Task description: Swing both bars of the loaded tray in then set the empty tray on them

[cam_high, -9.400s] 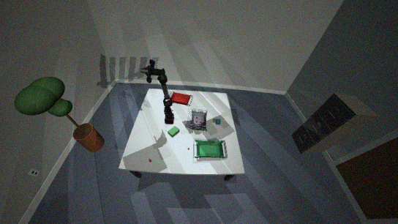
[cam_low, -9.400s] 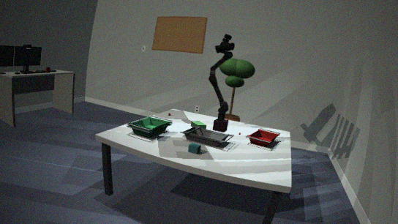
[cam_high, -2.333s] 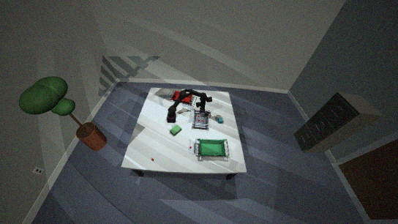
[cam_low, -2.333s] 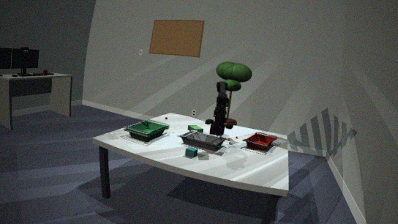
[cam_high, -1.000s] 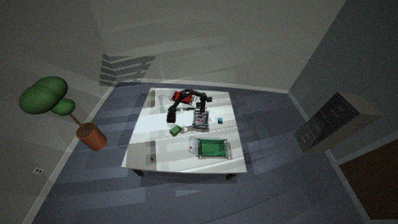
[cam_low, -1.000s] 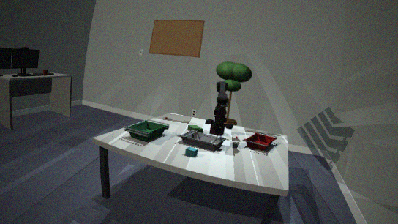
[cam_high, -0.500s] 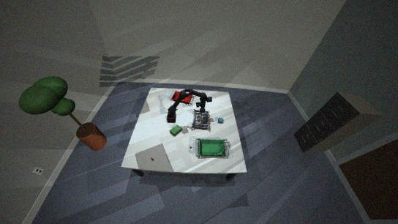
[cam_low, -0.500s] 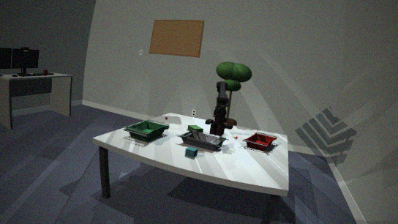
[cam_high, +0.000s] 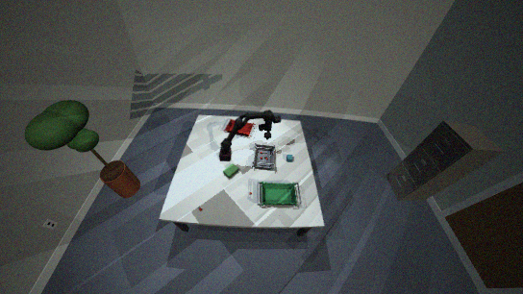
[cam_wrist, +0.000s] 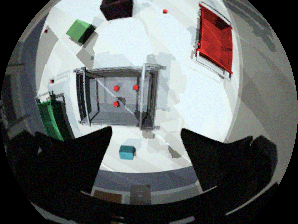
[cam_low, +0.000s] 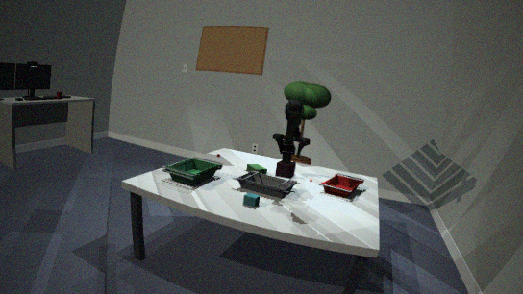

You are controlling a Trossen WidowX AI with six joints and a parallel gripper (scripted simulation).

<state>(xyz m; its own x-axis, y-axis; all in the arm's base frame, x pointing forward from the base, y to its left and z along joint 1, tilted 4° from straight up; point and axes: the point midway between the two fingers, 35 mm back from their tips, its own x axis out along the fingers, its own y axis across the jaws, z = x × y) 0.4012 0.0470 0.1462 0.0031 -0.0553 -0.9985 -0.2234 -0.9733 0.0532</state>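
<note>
My gripper tip is now 34 cm to the right of the red tray, 23 cm past it and 17 cm above it. Round my gripper tip: teal block: 22 cm ahead, 19 cm below, 13 cm to the right; green block: 35 cm behind, 21 cm to the right, 20 cm below.
</note>
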